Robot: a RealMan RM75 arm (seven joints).
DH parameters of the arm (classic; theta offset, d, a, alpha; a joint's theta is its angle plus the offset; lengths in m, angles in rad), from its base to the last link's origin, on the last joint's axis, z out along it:
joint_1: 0 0.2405 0 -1.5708
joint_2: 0 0 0 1.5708
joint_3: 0 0.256 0 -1.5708
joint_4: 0 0 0 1.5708
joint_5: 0 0.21 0 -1.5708
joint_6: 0 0 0 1.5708
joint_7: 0 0.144 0 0
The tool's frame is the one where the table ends.
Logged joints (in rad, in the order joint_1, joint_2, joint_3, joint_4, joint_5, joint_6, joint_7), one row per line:
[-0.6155 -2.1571 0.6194 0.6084 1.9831 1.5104 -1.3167]
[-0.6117 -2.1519 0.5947 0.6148 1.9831 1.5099 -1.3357]
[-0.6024 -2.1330 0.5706 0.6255 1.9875 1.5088 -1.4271]
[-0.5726 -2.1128 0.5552 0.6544 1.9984 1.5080 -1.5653]
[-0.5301 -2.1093 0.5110 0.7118 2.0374 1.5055 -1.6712]
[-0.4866 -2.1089 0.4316 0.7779 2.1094 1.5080 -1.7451]
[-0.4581 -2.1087 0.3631 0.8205 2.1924 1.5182 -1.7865]
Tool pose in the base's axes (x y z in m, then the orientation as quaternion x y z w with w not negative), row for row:
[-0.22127 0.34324 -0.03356 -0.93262 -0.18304 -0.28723 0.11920]
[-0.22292 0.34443 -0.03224 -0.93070 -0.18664 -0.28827 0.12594]
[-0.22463 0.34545 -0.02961 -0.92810 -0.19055 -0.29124 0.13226]
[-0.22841 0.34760 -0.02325 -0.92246 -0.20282 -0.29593 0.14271]
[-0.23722 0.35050 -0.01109 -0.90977 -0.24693 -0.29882 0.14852]
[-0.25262 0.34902 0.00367 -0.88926 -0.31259 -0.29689 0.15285]
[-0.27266 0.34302 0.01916 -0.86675 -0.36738 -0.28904 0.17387]
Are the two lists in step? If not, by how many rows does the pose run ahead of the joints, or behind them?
The pose runs 2 rows behind the joints: the pose in row i belongs to the joints in row i - 2.
